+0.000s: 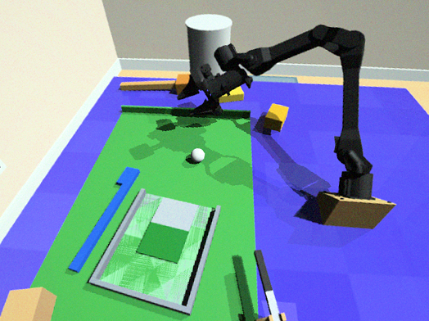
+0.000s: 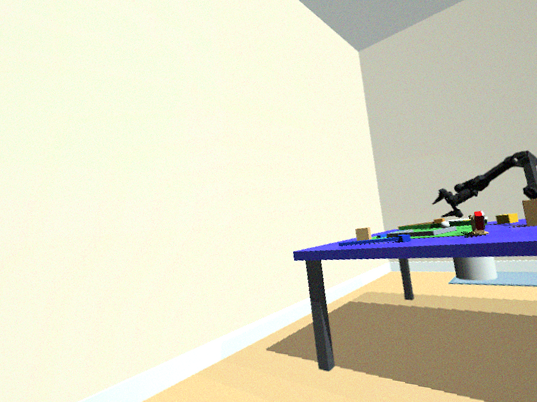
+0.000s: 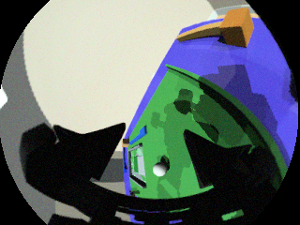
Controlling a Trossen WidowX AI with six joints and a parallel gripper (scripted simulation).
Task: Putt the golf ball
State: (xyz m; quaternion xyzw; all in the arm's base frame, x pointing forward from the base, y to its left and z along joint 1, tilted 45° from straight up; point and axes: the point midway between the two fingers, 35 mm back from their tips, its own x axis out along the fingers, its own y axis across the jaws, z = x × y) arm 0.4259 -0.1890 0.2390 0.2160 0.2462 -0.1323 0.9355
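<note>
My gripper tip is now 240 mm past the red putter, 590 mm to the right of it and 50 mm above it. The rest, counted from my gripper tip: yellow block: 150 mm behind, 230 mm to the right, 90 mm below; white golf ball: 50 mm behind, 130 mm to the left, 80 mm below; dark green rail: 20 mm ahead, 100 mm to the right, 90 mm below.
</note>
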